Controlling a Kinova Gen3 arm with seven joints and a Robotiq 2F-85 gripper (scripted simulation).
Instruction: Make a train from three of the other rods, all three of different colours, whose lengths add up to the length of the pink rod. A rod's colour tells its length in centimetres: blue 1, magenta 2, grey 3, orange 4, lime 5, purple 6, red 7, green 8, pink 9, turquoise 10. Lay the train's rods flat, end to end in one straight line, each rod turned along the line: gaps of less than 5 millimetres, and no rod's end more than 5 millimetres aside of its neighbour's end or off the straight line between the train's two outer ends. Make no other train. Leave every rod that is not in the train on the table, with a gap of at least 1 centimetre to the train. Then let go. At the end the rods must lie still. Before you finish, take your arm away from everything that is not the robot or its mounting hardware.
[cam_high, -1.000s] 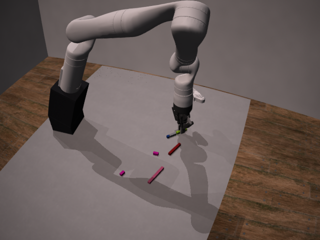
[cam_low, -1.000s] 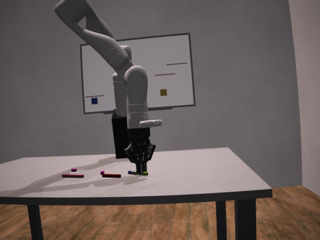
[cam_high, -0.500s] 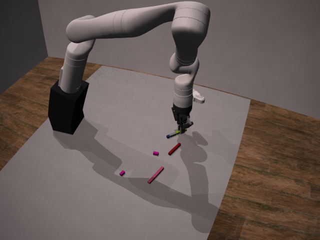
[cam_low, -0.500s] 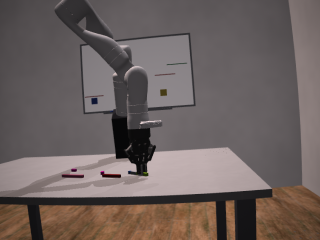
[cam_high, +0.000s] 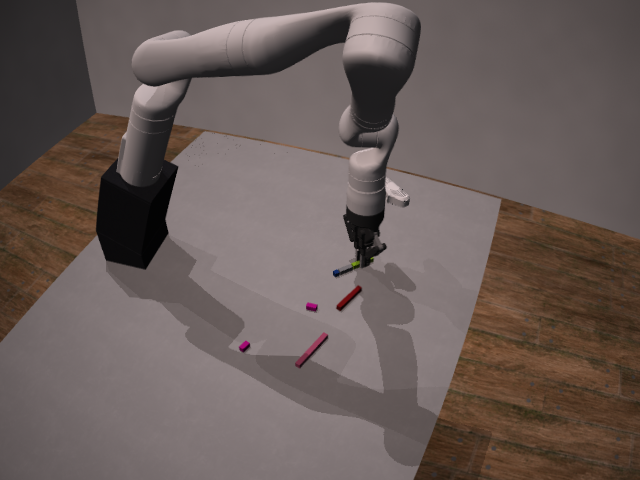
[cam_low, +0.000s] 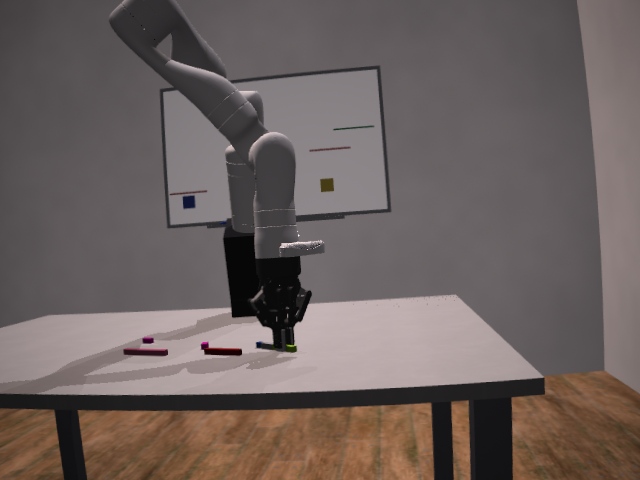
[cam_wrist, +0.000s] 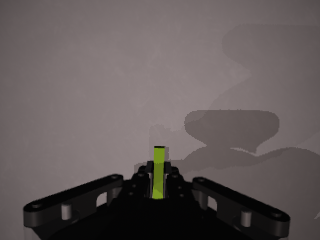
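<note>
Right now the lime rod is 1 cm below my hand. From my hand the other things lie so: blue rod 5 cm behind, 4 cm to the right, 2 cm below; then red rod 11 cm to the right, 2 cm below, 1 cm behind; then grey rod 3 cm to the right, 3 cm behind, 2 cm below.
</note>
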